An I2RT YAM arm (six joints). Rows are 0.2 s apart.
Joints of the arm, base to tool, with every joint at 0 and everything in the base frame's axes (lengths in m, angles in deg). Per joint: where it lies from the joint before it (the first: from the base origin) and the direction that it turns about. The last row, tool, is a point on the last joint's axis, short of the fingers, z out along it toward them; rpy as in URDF.
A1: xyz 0.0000 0.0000 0.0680 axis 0 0 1
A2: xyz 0.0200 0.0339 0.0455 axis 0 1 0
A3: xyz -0.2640 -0.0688 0.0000 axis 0 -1 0
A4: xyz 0.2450 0.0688 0.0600 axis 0 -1 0
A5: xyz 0.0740 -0.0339 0.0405 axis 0 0 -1
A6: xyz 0.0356 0.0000 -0.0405 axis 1 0 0
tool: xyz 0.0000 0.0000 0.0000 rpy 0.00 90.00 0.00
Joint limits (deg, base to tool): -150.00..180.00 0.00..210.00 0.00..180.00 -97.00..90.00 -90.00..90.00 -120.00..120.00
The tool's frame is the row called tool.
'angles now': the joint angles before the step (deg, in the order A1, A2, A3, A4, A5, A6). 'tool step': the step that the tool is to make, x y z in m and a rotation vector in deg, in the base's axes. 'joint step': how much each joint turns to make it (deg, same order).
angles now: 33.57, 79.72, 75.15, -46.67, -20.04, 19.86
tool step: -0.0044, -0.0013, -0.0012, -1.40, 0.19, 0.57
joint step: 0.35, -0.54, -0.36, -1.41, 0.70, -0.88
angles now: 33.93, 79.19, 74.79, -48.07, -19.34, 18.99
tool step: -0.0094, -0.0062, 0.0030, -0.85, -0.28, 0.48
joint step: 0.08, -2.11, -0.80, -1.84, 0.44, -0.89
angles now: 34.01, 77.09, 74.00, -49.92, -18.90, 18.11
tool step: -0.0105, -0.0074, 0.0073, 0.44, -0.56, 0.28
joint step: -0.09, -2.63, -0.42, -1.59, -0.27, -0.28
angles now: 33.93, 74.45, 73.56, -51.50, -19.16, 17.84
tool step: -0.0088, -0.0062, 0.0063, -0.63, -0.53, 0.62
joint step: -0.02, -1.85, 0.27, -2.38, 0.26, -1.06
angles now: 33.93, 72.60, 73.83, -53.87, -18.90, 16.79
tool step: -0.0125, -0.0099, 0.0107, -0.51, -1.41, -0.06
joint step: -0.17, -2.89, 0.53, -2.82, 0.89, -0.87
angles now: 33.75, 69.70, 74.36, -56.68, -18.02, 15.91
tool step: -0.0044, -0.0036, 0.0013, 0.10, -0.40, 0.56
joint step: -0.19, -1.14, -0.44, -0.54, -0.35, -0.71
